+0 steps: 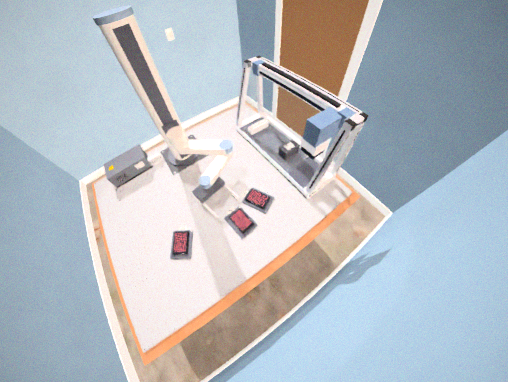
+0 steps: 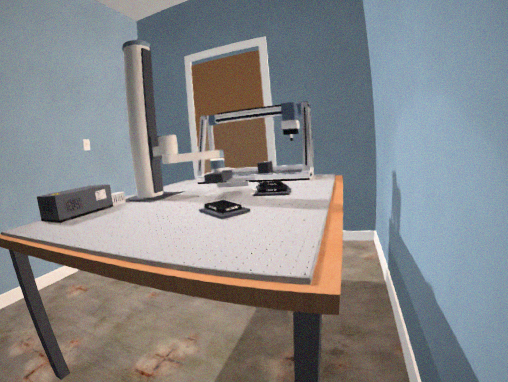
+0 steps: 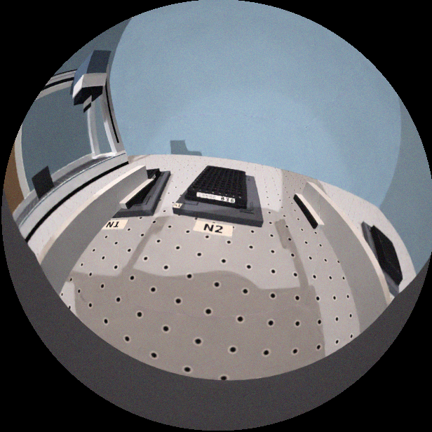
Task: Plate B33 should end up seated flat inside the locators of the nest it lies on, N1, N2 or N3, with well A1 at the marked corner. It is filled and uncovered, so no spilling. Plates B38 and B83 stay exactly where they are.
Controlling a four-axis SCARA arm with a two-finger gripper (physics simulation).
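Note:
My gripper [image 1: 234, 210] [image 2: 235, 183] [image 3: 224, 178] is open and empty, above the table and short of nest N2. Nest N2 [image 3: 220, 216] shows ahead between the fingers, with a small tag at its near left corner. The black plate [image 1: 241, 220] [image 3: 218, 185] on it has a label that seems to read B38; whether it sits flat is unclear. The plate [image 1: 258, 198] [image 3: 161, 174] on N1 is partly behind the left finger; its label is hidden. A third plate [image 1: 181, 243] [image 2: 223, 206] [image 3: 386, 247] lies on a separate nest, its label unreadable.
A gantry machine [image 1: 305, 85] [image 2: 250, 113] stands on the table beyond N1. A dark control box [image 1: 127, 166] [image 2: 75, 202] stands near the arm's column [image 1: 142, 75] [image 2: 137, 120]. The table's orange edge [image 1: 250, 281] runs along the front. The arm's shadow falls across the perforated top [image 3: 200, 300].

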